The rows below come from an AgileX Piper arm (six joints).
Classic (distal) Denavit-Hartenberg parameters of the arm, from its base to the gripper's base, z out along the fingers. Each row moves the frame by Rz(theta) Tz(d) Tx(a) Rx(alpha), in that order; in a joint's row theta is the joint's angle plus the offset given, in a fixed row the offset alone. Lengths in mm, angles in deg.
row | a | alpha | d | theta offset
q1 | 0 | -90 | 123 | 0
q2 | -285.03 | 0 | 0 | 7.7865
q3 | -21.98 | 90 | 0 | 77.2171
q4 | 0 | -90 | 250.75 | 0
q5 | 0 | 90 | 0 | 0
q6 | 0 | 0 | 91 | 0
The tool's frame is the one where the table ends.
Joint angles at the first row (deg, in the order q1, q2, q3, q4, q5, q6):
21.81 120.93 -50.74 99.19 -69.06 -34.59
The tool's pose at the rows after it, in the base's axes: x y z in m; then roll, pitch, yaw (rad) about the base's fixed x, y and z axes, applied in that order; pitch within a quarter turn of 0, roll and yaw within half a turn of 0:
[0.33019 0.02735 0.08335 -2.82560 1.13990 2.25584]
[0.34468 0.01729 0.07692 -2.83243 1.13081 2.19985]
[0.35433 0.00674 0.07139 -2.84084 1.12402 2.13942]
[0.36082 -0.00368 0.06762 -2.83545 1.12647 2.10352]
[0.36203 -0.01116 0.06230 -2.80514 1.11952 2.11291]
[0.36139 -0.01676 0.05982 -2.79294 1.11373 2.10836]
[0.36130 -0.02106 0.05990 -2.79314 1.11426 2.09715]
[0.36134 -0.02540 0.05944 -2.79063 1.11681 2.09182]
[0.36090 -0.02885 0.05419 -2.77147 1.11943 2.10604]
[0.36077 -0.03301 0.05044 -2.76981 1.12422 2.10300]
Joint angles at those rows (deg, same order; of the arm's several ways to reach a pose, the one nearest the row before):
19.34 124.15 -55.23 100.66 -69.06 -36.21
16.82 126.77 -59.27 101.77 -69.01 -37.79
14.61 128.81 -62.31 103.04 -69.21 -38.75
12.71 130.32 -64.42 103.56 -69.72 -39.38
11.46 131.37 -64.98 103.58 -69.58 -39.79
10.57 131.73 -64.98 103.70 -69.41 -39.89
9.89 131.73 -64.99 103.65 -69.41 -39.89
9.21 131.84 -64.99 103.32 -69.41 -39.77
8.70 132.76 -64.99 102.67 -69.41 -39.19
8.06 133.43 -64.99 101.93 -69.32 -38.41

